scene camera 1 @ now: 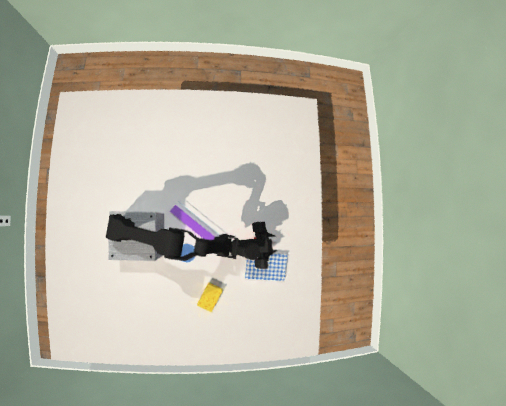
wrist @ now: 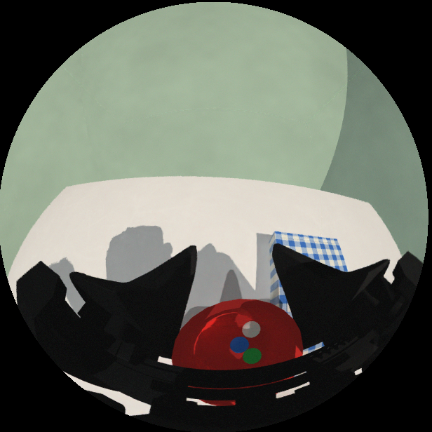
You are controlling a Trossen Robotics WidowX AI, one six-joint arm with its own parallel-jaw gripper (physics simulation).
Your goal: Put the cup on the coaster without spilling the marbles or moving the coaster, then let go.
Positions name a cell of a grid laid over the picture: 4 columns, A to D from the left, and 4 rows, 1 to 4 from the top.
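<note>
I can see a red cup (wrist: B4), and my gripper (wrist: C3) is visible to me as well.
</note>
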